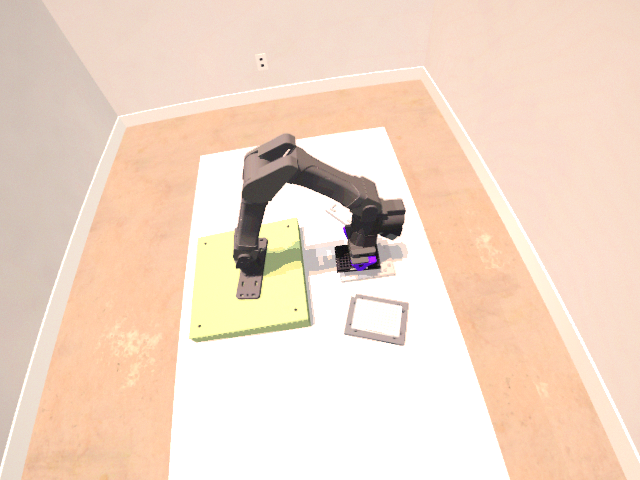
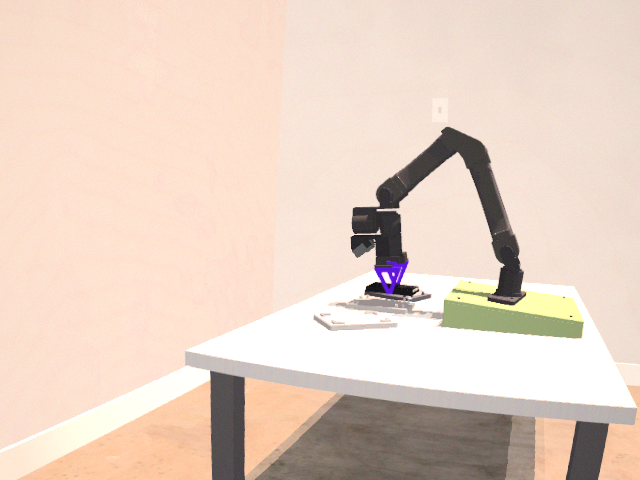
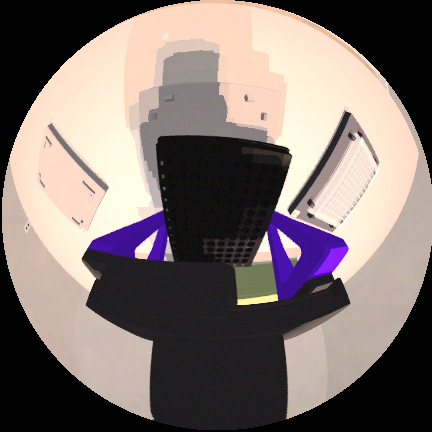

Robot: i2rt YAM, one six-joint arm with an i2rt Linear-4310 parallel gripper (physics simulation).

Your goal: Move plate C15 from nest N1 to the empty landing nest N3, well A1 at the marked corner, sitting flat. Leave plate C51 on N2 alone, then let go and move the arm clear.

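My gripper (image 1: 361,261) (image 2: 390,289) (image 3: 217,214), with purple fingers, is shut on the black well plate C15 (image 1: 343,256) (image 2: 408,290) (image 3: 217,189). It holds the plate level and low over the pale middle nest N3 (image 1: 381,271) (image 2: 361,305) (image 3: 252,98), which lies in the arm's shadow. I cannot tell whether the plate touches the nest. The empty pale nest N1 (image 1: 334,210) (image 2: 353,323) (image 3: 66,177) lies apart to one side. The white plate C51 (image 1: 376,317) (image 3: 350,177) sits in the grey nest N2 (image 1: 351,316) on the other side.
The arm stands on a green base block (image 1: 279,305) (image 2: 516,317) (image 3: 254,282) beside the nests. All rest on a white table (image 1: 330,413) (image 2: 413,371). The arm's elbow arches high over the table.
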